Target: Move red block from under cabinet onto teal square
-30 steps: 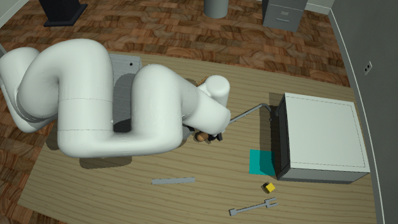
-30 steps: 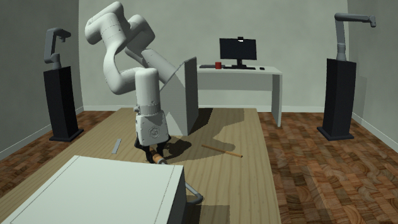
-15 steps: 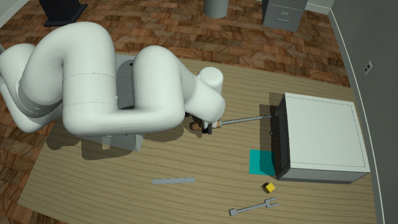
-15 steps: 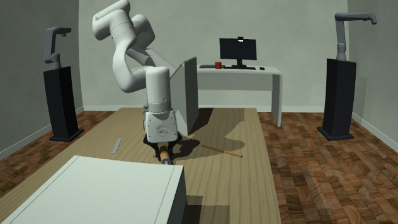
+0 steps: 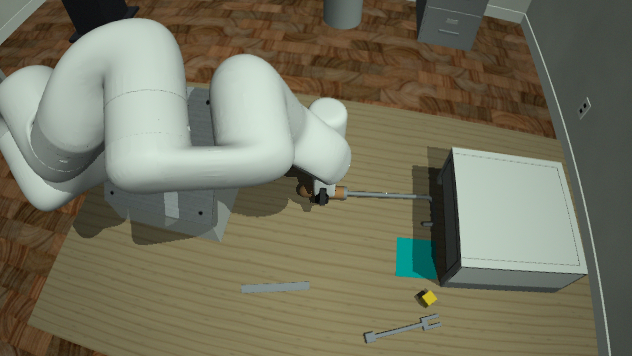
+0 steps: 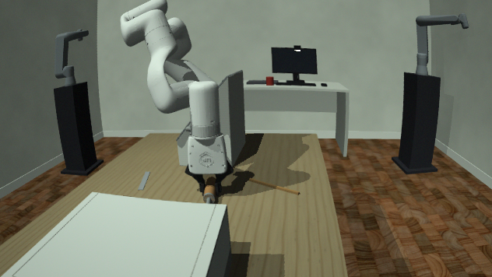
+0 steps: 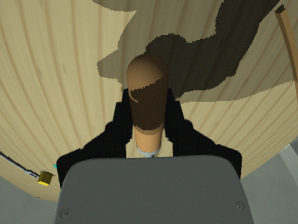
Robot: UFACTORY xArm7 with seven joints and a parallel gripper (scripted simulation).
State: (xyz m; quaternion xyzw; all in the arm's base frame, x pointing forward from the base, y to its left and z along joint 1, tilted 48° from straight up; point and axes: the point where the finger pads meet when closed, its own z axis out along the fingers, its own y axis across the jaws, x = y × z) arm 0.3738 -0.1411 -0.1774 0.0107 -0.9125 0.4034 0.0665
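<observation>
Now: the teal square 230 mm ahead of my hand, 140 mm to the right of it and 20 mm below it. From my hand the other things lie so: thin wooden stick: 170 mm to the left, 50 mm behind, 20 mm below; hook tool: 120 mm ahead, 30 mm to the right, 10 mm below; flat grey bar: 240 mm to the right, 80 mm behind, 20 mm below.
</observation>
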